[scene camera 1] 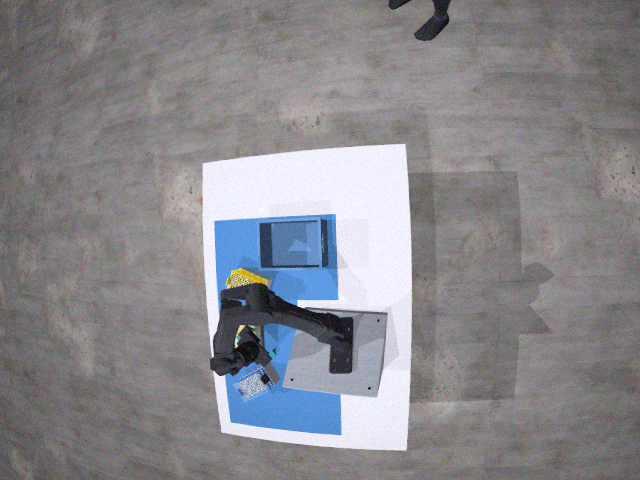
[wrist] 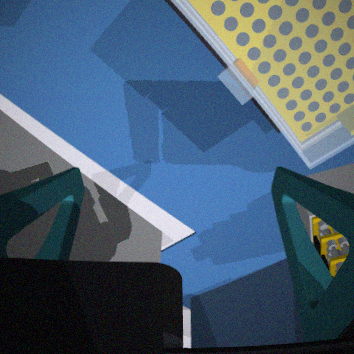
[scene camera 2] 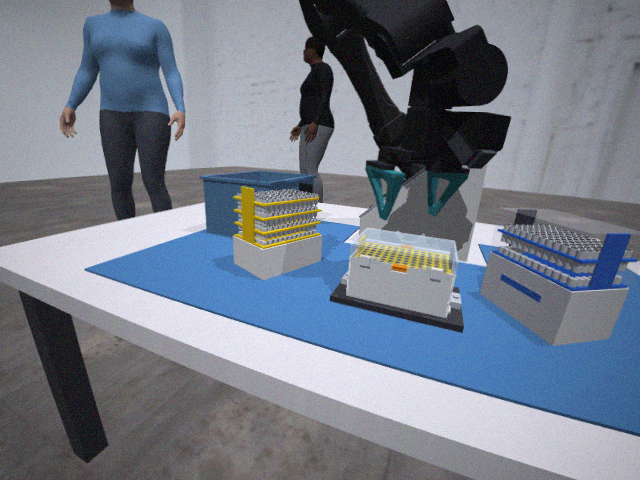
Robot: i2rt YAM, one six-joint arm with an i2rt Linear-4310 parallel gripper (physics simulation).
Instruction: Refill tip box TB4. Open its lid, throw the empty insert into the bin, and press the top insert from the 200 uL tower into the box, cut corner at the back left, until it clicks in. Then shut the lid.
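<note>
The tip box (scene camera 2: 398, 289) is white with an orange front tab and sits upright in a dark holder; its label is unreadable. Its clear lid (scene camera 2: 431, 242) is shut over a yellow insert (scene camera 2: 403, 256) (wrist: 300, 65) with rows of holes. The arm hides most of the box in scene camera 1. The yellow tower (scene camera 1: 245, 279) (scene camera 2: 279, 222) (wrist: 330, 245) holds several stacked inserts full of tips. The blue bin (scene camera 1: 324, 242) (scene camera 2: 219, 206) stands behind that tower. My gripper (scene camera 2: 408, 215) (wrist: 177, 177) is open and empty, above and behind the box, beside its back edge in the wrist view.
A blue tower (scene camera 1: 254, 384) (scene camera 2: 555, 294) of tip inserts stands on the other side of the box, with a clear cover over it. The grey base plate (scene camera 1: 310, 372) of the arm is behind the box. Two people stand beyond the table.
</note>
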